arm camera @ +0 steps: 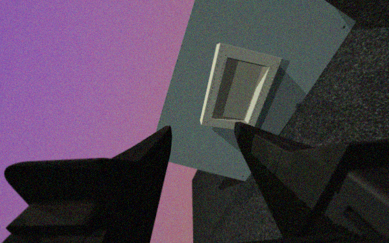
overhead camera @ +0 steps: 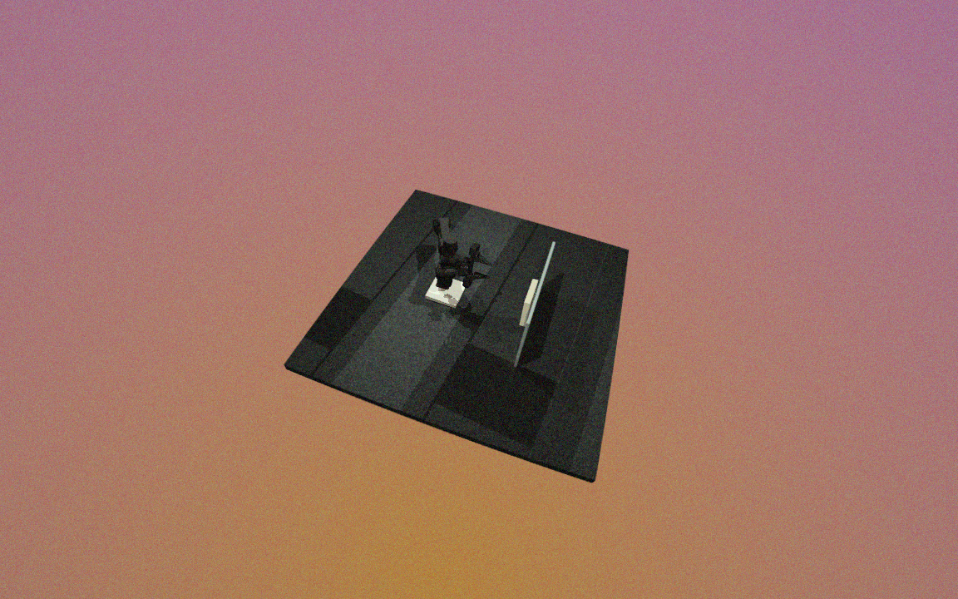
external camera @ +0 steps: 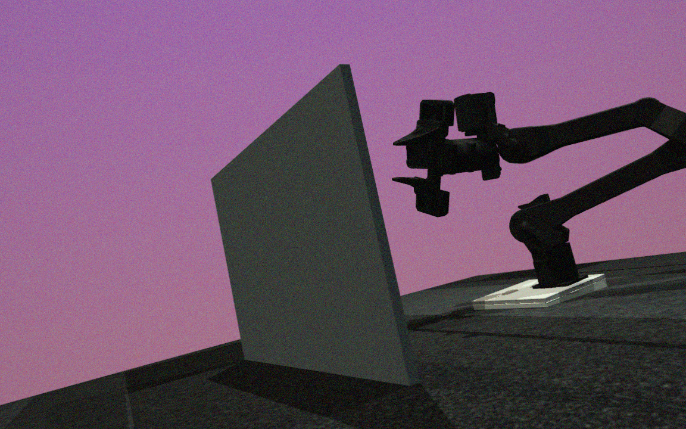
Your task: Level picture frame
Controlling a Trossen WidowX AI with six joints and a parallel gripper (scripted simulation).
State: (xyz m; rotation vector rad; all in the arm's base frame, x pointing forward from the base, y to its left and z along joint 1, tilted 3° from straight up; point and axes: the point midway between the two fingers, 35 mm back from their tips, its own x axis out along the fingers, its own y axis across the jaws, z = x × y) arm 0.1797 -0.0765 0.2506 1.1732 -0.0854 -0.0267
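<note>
The picture frame lies 19 cm ahead of my gripper tip, 9 cm below it and 3 cm to the right of it. Round my gripper tip: wall panel 20 cm ahead, 10 cm below, 2 cm to the right.
</note>
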